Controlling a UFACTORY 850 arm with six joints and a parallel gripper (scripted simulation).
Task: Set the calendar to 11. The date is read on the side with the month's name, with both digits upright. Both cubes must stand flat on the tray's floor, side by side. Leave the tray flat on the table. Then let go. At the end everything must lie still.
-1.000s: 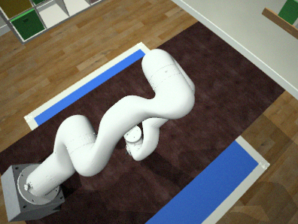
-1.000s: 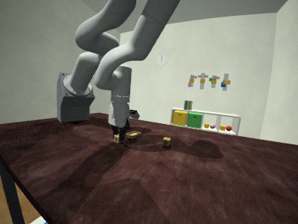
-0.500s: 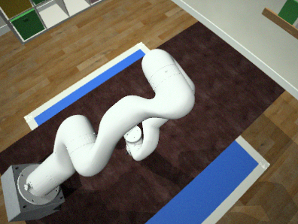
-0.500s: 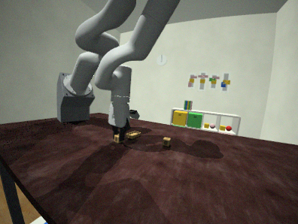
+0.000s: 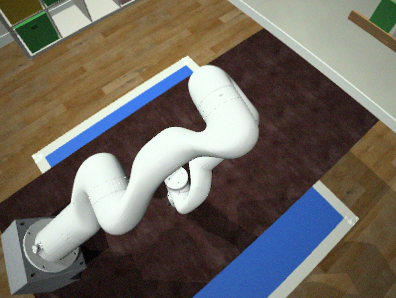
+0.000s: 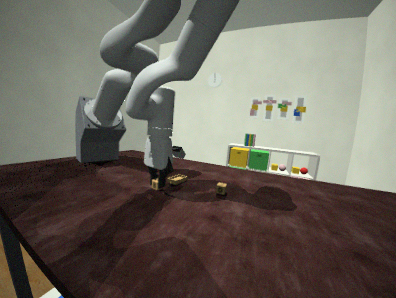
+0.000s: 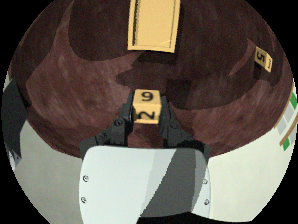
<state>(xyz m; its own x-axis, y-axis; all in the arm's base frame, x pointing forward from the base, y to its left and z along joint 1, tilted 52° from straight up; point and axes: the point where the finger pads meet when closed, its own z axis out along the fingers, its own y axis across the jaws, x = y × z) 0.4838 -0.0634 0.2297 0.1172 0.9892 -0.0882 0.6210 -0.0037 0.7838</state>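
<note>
The cube lies 210 mm ahead of my hand, 90 mm to the left of it and 10 mm below it. From my hand the other things lie so: wooden tray: 110 mm to the left, 20 mm below, 20 mm ahead.
</note>
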